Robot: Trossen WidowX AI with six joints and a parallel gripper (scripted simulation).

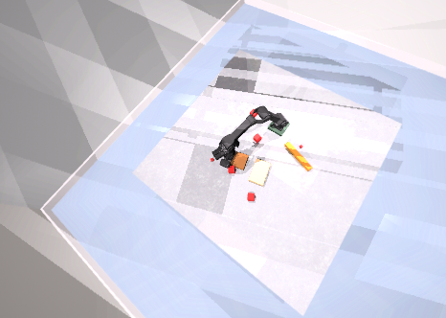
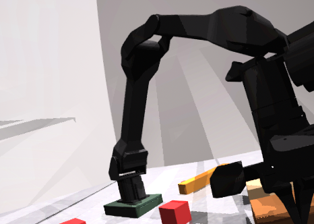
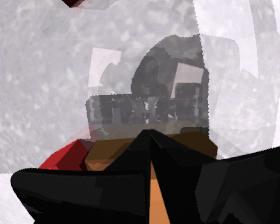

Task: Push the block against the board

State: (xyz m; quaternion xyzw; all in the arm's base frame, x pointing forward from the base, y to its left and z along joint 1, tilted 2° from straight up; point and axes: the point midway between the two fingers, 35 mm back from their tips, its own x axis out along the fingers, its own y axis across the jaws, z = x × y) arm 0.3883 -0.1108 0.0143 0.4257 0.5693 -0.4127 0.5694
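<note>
Now: gripper tip 50 mm to the right of the orange square block and 20 mm past it. Also, from my gripper tip: pale tan block 210 mm to the left, 40 mm behind; long yellow-orange bar 330 mm to the left, 280 mm behind.
</note>
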